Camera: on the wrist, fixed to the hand. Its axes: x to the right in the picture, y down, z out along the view.
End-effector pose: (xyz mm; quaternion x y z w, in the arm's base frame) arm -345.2 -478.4 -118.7 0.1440 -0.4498 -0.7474 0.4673
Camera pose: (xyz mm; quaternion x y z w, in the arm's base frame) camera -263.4 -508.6 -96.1 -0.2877 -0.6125 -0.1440 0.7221
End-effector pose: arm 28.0 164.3 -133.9 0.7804 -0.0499 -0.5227 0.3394
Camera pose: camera 88.8 143.3 -70.8 0.4449 -0.7201 -0.2670 0.4607
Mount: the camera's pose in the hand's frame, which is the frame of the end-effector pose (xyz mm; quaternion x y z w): -13.0 69.6 -55.7 0.1546 -0.1972 0.6900 0.6791
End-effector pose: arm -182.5 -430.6 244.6 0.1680 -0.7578 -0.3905 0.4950
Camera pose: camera -118.3 -401.5 300.7 -0.4093 -0.7885 0.1604 0.4302
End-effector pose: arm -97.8 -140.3 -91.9 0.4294 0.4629 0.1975 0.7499
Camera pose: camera -145.3 -85.1 -38.8 0.7659 -0.0993 0.4953 0.3979
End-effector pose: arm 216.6 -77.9 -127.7 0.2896 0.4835 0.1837 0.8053
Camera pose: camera 160.1 -16.1 -94.4 0.6910 -0.0019 0.5486 0.4707
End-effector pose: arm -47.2 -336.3 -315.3 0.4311 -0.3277 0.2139 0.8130
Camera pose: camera -80.7 -252.9 -308.6 0.2345 -0.6472 0.6719 0.2732
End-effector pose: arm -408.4 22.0 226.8 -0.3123 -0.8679 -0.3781 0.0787
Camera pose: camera -361.8 12.6 303.3 -0.8733 -0.4479 -0.0067 0.1915
